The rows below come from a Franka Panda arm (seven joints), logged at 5 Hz.
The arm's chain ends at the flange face. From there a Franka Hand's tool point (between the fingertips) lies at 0.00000 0.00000 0.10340 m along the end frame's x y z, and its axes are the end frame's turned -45 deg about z.
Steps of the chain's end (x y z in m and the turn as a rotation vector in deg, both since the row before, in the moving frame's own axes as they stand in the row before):
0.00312, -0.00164, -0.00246, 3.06, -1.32, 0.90
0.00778, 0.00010, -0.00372, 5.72, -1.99, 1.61
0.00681, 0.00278, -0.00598, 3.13, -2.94, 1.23
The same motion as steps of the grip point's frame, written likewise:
0.00563, -0.00452, -0.00263, 3.10, 1.23, 0.90
0.01032, -0.00418, -0.00430, 5.45, 2.64, 1.61
0.00317, -0.00095, -0.00627, 4.29, 0.13, 1.23

